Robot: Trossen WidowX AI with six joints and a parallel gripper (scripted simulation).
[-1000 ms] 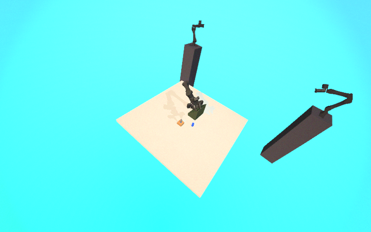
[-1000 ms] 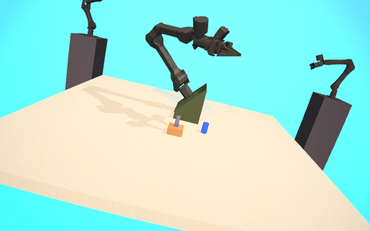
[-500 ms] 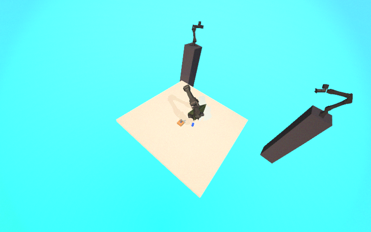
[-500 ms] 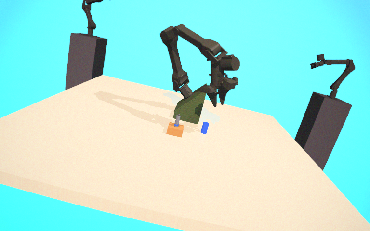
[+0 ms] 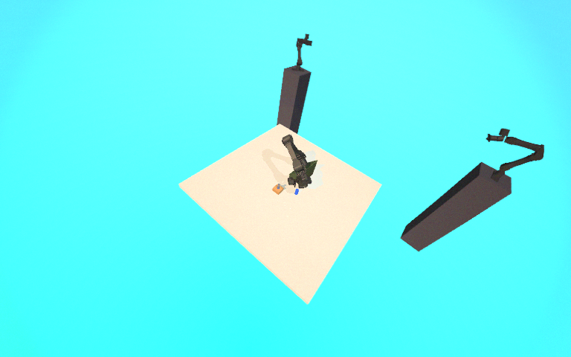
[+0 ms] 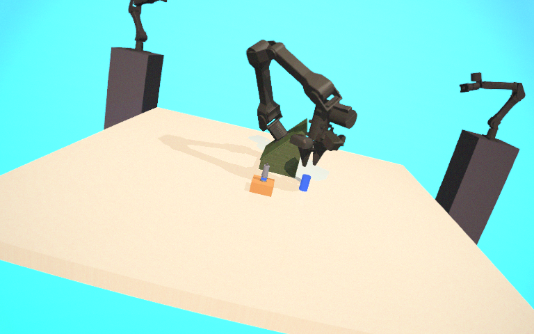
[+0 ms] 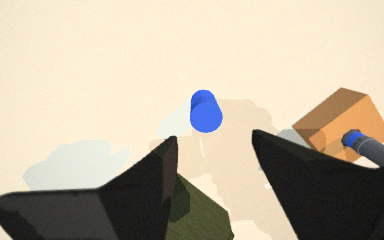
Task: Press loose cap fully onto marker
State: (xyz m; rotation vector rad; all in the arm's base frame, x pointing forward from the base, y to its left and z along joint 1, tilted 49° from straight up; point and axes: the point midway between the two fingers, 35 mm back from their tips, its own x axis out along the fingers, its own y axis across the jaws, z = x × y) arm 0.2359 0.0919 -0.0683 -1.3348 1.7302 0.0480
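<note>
Right now my gripper tip is 60 mm above the marker cap. Round my gripper tip: holder block (130 mm to the right, 90 mm ahead, 70 mm below).
</note>
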